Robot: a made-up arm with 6 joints. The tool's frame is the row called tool. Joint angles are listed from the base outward.
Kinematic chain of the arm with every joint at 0, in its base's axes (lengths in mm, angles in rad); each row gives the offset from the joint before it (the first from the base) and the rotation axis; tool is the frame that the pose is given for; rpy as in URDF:
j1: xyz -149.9 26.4 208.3 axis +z
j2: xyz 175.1 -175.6 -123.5 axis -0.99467 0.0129 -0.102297
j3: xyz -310 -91.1 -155.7 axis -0.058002 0.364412 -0.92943
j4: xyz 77 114.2 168.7 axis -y
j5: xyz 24.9 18.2 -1 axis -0.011 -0.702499 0.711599
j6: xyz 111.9 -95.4 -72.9 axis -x
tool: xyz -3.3 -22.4 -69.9 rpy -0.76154 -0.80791 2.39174
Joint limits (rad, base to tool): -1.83..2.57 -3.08..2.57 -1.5..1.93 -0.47..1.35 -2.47..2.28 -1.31..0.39
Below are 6 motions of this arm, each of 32 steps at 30 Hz.
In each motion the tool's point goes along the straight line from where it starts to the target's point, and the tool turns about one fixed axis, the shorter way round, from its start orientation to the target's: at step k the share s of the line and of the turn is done. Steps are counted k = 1, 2, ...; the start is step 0. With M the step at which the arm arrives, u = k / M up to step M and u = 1 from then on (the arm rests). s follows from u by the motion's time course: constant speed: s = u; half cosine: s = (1 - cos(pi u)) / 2; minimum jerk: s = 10 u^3 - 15 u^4 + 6 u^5.
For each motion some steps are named. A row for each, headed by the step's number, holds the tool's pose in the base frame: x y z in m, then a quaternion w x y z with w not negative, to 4 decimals.
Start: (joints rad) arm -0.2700 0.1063 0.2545 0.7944 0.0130 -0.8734
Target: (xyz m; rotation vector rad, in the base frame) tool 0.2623 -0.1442 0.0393 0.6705 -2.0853 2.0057
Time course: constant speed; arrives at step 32
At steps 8, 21, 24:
8: 0.0162 -0.2318 0.0707 0.1777 0.0478 -0.7569 0.6272
21: 0.1495 -0.1844 0.0537 0.1286 0.1445 -0.7299 0.6556
24: 0.1803 -0.1734 0.0498 0.1170 0.1666 -0.7223 0.6609

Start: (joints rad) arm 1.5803 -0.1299 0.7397 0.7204 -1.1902 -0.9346
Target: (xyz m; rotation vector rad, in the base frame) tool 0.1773 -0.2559 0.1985 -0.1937 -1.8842 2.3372
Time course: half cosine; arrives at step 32
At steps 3, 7, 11, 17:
3: 0.1284 0.0357 -0.0983 0.4454 0.5011 -0.6225 0.4037
7: 0.1330 0.0083 -0.0704 0.4186 0.4563 -0.6406 0.4541
11: 0.1406 -0.0367 -0.0247 0.3695 0.3774 -0.6625 0.5312
17: 0.1548 -0.1215 0.0617 0.2624 0.2141 -0.6764 0.6540

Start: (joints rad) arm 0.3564 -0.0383 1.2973 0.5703 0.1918 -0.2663
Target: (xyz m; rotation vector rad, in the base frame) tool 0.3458 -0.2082 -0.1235 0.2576 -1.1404 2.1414
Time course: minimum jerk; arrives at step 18
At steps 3, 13, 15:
3: 0.0888 -0.4472 -0.0582 0.5879 -0.0430 -0.4878 0.6439
13: 0.3098 -0.2416 -0.1144 0.3810 0.0796 -0.4490 0.8043
15: 0.3363 -0.2170 -0.1211 0.3536 0.0940 -0.4417 0.8192

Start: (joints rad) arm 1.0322 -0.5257 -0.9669 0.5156 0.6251 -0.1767
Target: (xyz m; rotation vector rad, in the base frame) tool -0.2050 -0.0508 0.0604 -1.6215 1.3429 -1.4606
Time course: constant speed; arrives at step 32
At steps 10, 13, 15, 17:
10: -0.1338 -0.0980 0.2043 0.5842 -0.4216 0.5935 -0.3588
13: -0.1435 -0.0916 0.1847 0.5483 -0.4518 0.5867 -0.3887
15: -0.1500 -0.0873 0.1716 0.5233 -0.4711 0.5811 -0.4080
17: -0.1565 -0.0830 0.1585 0.4977 -0.4898 0.5748 -0.4267

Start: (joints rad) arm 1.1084 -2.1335 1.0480 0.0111 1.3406 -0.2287
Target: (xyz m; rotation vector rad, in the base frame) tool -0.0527 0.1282 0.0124 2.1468 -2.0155 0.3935
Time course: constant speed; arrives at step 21
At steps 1, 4, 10, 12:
1: -0.0792 0.2639 -0.0502 0.0243 0.7728 -0.6341 0.0112
4: -0.0752 0.2435 -0.0408 0.0335 0.7660 -0.6413 0.0294
10: -0.0673 0.2028 -0.0220 0.0519 0.7512 -0.6548 0.0657
12: -0.0646 0.1892 -0.0158 0.0580 0.7459 -0.6590 0.0778

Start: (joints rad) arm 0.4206 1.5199 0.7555 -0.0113 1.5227 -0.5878
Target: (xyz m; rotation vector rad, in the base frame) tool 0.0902 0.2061 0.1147 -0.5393 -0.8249 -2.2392
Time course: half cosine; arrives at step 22
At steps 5, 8, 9, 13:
5: 0.1633 -0.0594 0.1689 0.0268 -0.0884 -0.1598 -0.9828
8: 0.1492 -0.0079 0.1584 0.0895 -0.1131 -0.1930 -0.9705
9: 0.1436 0.0123 0.1543 0.1140 -0.1226 -0.2057 -0.9642
13: 0.1201 0.0975 0.1369 0.2159 -0.1615 -0.2573 -0.9280

